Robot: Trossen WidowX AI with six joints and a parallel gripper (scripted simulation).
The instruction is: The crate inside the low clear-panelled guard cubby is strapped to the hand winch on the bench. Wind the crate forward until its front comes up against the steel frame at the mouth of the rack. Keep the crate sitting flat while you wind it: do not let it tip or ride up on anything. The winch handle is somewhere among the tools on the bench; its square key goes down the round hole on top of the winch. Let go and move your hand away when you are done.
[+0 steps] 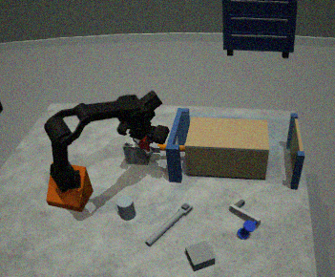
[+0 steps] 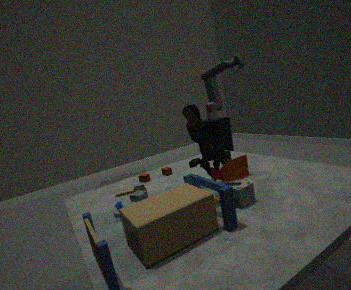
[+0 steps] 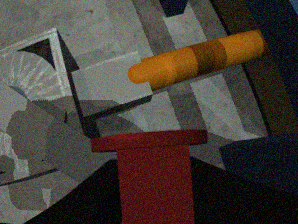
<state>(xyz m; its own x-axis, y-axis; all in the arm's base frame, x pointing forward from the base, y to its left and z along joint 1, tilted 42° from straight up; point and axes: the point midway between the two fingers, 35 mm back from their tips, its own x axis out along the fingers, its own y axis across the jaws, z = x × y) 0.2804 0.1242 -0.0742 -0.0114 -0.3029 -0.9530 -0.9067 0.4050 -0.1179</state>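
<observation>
The grey winch lies 8 cm behind my gripper tip, 6 cm to the left of it and 10 cm below it. Round my gripper tip: red handle 1 cm behind, 2 cm to the right; then winch handle with red knob 3 cm behind, 2 cm to the left, 3 cm below; then grey block 18 cm ahead, 43 cm to the right, 12 cm below.
</observation>
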